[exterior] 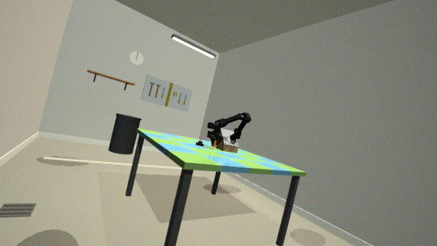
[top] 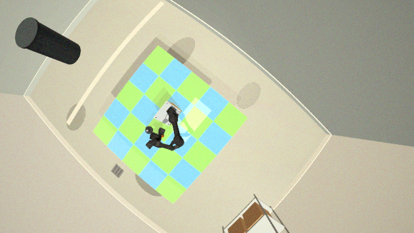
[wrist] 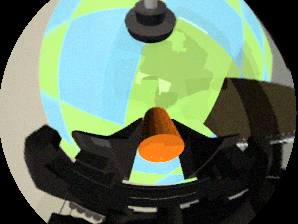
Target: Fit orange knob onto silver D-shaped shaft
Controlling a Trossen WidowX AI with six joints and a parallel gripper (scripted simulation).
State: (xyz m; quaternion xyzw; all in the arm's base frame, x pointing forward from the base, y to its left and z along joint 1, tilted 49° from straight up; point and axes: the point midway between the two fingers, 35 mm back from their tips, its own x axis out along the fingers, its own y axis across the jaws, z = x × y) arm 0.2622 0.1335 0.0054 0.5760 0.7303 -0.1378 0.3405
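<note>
My gripper tip is now 30 mm below the orange knob. Round my gripper tip: dark pedestal: 70 mm ahead, 150 mm to the right, 10 mm below.
</note>
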